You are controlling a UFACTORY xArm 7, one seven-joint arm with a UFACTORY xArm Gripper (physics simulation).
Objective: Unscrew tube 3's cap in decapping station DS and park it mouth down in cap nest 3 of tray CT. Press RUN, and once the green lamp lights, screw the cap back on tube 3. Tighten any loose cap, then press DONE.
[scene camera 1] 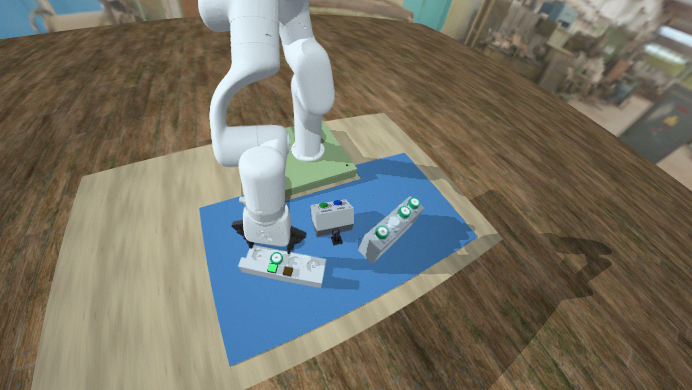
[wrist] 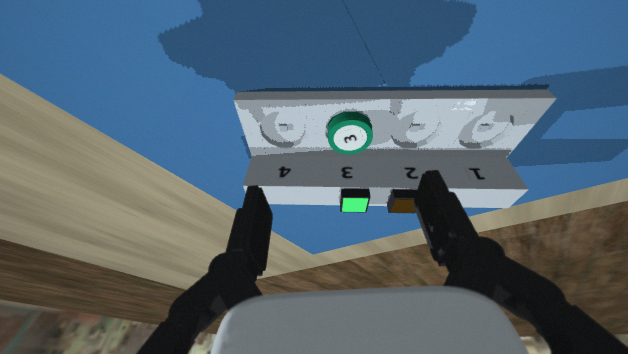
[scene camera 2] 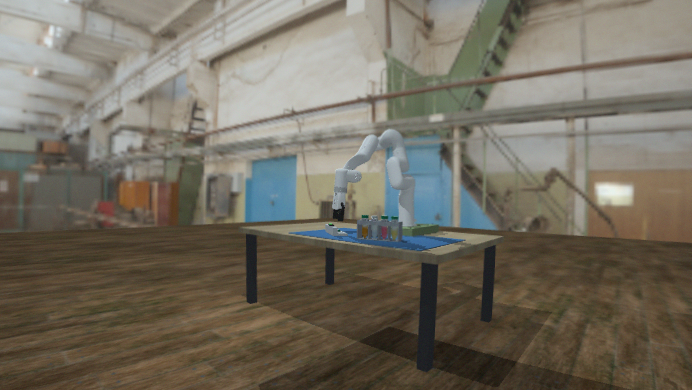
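Note:
The green cap marked 3 sits in nest 3 of the white cap tray, its numbered top facing up. The green lamp on the tray is lit; the amber lamp beside it is dark. My gripper is open and empty, above and beside the tray, with the cap beyond the fingertips in the wrist view. Tube 3 stands uncapped in the grey decapping station. The other tubes there wear green caps.
A grey button box with a green button and a blue button stands between the tray and the station. A small black object is in front of it. The green base plate lies behind.

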